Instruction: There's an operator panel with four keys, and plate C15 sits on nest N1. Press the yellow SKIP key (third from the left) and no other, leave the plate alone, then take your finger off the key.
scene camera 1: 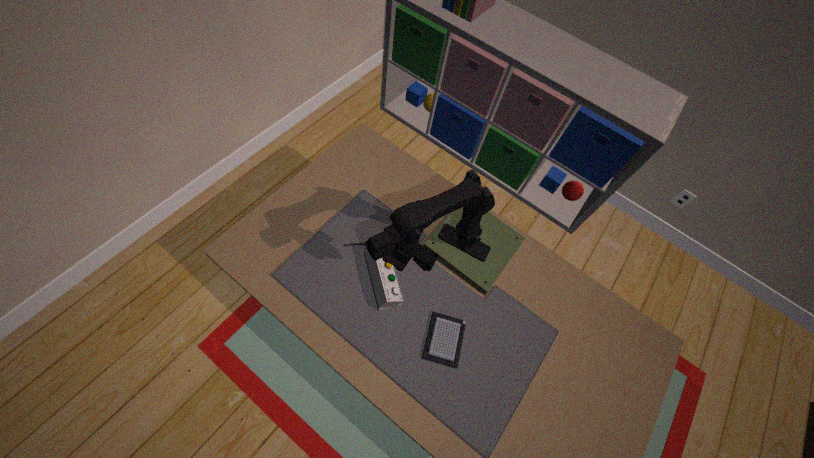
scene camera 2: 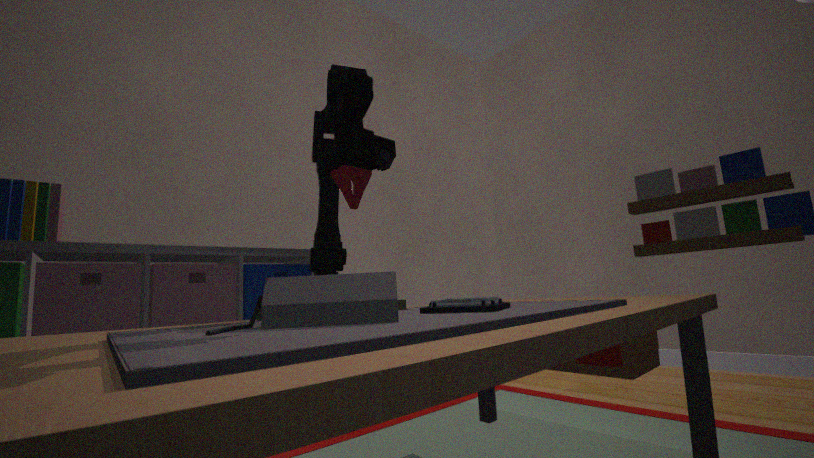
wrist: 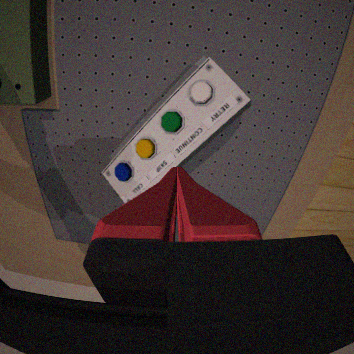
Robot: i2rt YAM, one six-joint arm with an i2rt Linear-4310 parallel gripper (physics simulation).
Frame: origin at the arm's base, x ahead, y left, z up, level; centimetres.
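Seen in the pictures: gripper, between the fingertips: (scene camera 1: 398, 264) (scene camera 2: 353, 208) (wrist: 176, 175); arm's base, origin of its link: (scene camera 1: 463, 242).
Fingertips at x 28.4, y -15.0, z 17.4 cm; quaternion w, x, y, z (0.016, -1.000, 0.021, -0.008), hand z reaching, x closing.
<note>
Offsets run from my fingertips to a thing's top centre. "spot": to the spot under its first point. Level surfaces: height alone.
The operator panel @(dx -0.7, dy -4.9, dz -12.2 cm) (scene camera 1: 382, 284) (scene camera 2: 330, 299) (wrist: 160, 136) is a white-topped box with four keys. In the wrist view they are a white RETRY key @(dx +3.2, dy +1.9, dz -13.1 cm) (wrist: 201, 92), a green CONTINUE key @(dx -0.4, dy -1.5, dz -13.1 cm) (wrist: 172, 121), the yellow SKIP key @(dx -4.1, dy -5.0, dz -13.1 cm) (wrist: 145, 148) (scene camera 1: 388, 264) and a blue CALL key @(dx -7.7, dy -8.5, dz -13.1 cm) (wrist: 123, 171). The blue key is hidden behind the arm in scene camera 1. My gripper (scene camera 2: 354, 207) (wrist: 176, 175) is shut and empty, its red tips pointing down. It hangs well above the panel, touching no key. The plate @(dx +7.6, dy +24.2, dz -17.9 cm) (scene camera 1: 445, 338) (scene camera 2: 465, 301) lies flat in its dark nest @(spot: dx +15.3, dy +26.2, dz -19.5 cm) (scene camera 1: 440, 362), apart from the panel.
The panel and nest stand on a grey perforated mat @(dz -20.6 cm) (scene camera 1: 489, 375) (wrist: 280, 60) on the wooden table @(dz -21.9 cm) (scene camera 1: 597, 319). The arm's green base board (scene camera 1: 500, 250) (wrist: 15, 55) is beside the mat. A dark cable @(spot: dx -7.5, dy -20.7, dz -20.0 cm) (scene camera 1: 355, 244) (scene camera 2: 227, 328) leaves the panel's end. A cube shelf (scene camera 1: 603, 51) stands behind the table.
</note>
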